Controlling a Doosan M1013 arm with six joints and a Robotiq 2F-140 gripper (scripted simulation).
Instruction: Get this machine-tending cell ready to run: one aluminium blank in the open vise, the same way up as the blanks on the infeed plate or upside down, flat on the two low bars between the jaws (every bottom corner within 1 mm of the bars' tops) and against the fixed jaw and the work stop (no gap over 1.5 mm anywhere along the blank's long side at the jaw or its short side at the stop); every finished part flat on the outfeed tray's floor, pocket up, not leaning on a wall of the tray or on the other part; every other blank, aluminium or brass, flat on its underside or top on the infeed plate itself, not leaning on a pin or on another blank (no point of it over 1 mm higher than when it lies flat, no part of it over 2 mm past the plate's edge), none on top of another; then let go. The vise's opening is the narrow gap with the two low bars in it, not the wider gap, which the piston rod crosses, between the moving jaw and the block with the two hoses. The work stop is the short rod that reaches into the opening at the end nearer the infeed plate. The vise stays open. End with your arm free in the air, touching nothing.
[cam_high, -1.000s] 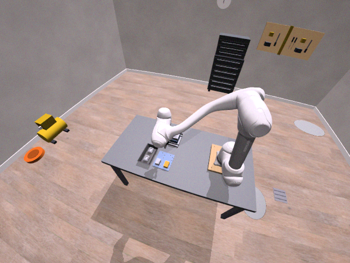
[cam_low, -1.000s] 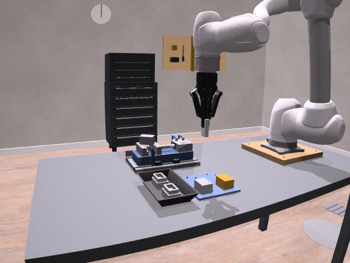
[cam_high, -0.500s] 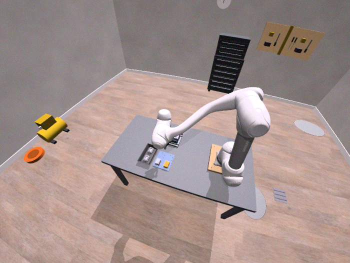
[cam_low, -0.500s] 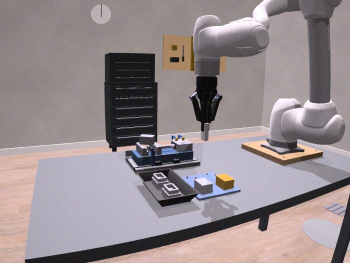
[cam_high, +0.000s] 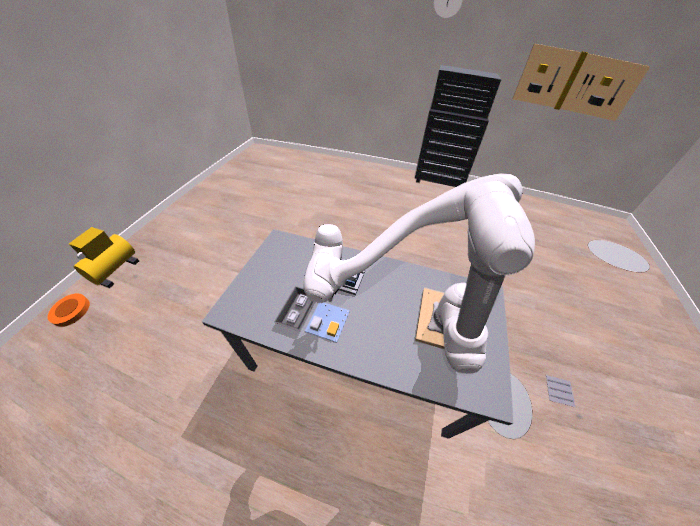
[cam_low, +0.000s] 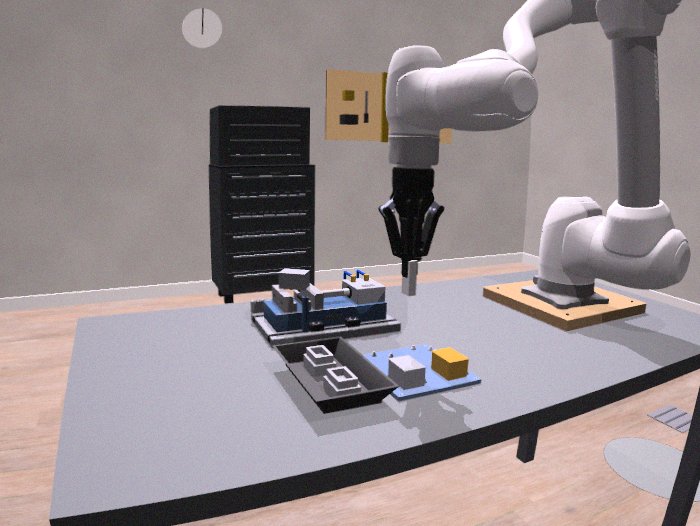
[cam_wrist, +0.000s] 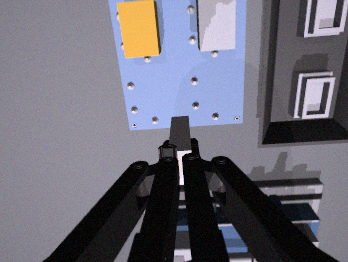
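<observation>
Now: the dark work stop rod 160 mm ahead of my hand, 200 mm to the right of it and 80 mm below it. The rest, counted from my hand: piston rod (70 mm ahead, 250 mm to the right, 100 mm below); then infeed plate (40 mm to the left, 170 mm below); then brass blank (50 mm behind, 80 mm to the left, 150 mm below).
</observation>
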